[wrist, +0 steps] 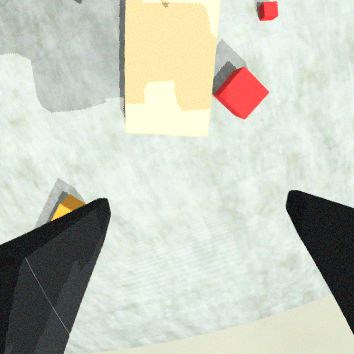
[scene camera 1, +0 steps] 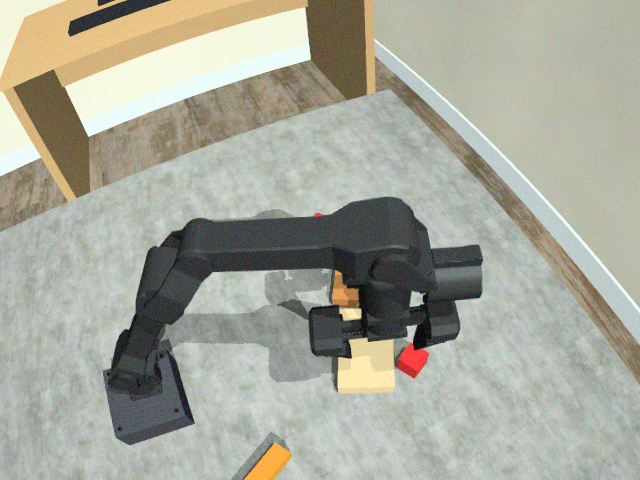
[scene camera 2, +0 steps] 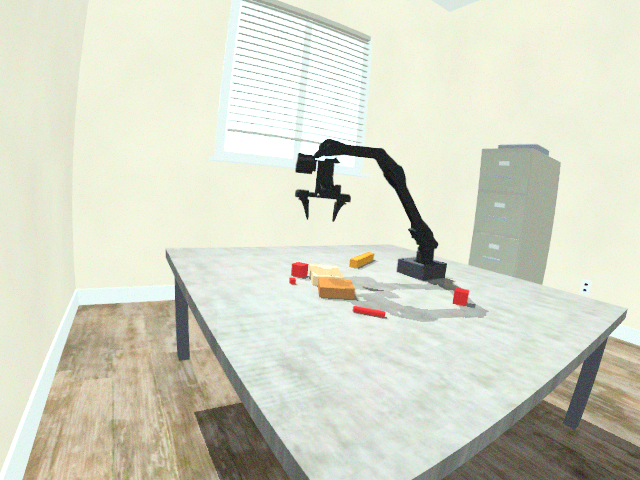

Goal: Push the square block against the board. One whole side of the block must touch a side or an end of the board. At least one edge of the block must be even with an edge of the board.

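Observation:
The orange-brown square block lies flat at one end of the long cream board. In scene camera 1 its left edge sits a little left of the board's left edge; the arm hides its right part. Its near side is against or very close to the board's end; I cannot tell if they touch. The block does not show in the wrist view. My gripper is open and empty, high above the table. In the wrist view its fingertips are beyond the board's other end.
A red cube lies turned beside the board's right side. A tiny red cube is near it. A yellow-orange bar, a red rod and another red cube lie farther off.

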